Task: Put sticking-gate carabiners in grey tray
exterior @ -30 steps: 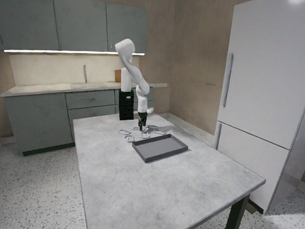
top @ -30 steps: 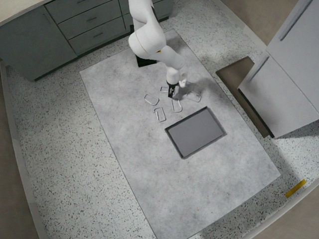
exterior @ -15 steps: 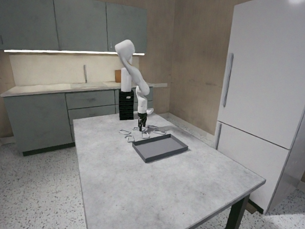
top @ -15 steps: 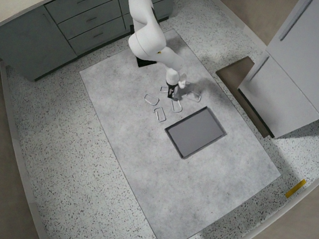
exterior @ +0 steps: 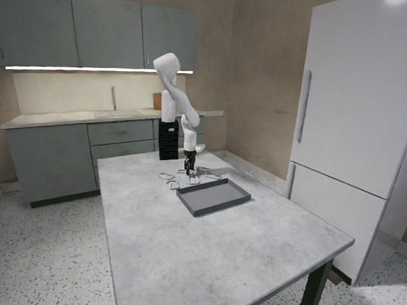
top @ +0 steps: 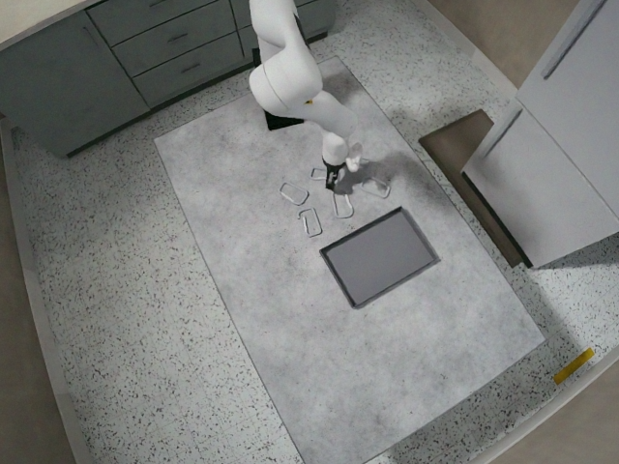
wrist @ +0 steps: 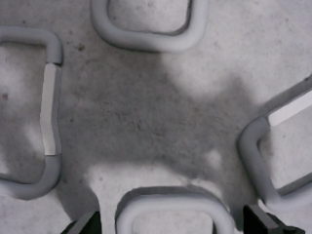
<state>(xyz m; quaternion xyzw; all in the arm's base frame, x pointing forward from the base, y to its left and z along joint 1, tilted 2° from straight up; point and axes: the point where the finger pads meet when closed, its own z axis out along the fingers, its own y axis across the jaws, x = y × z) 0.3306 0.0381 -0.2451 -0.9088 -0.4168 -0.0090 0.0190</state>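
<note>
The grey tray is 300 mm ahead of my hand, 10 mm to the right of it and 10 mm below it.
</note>
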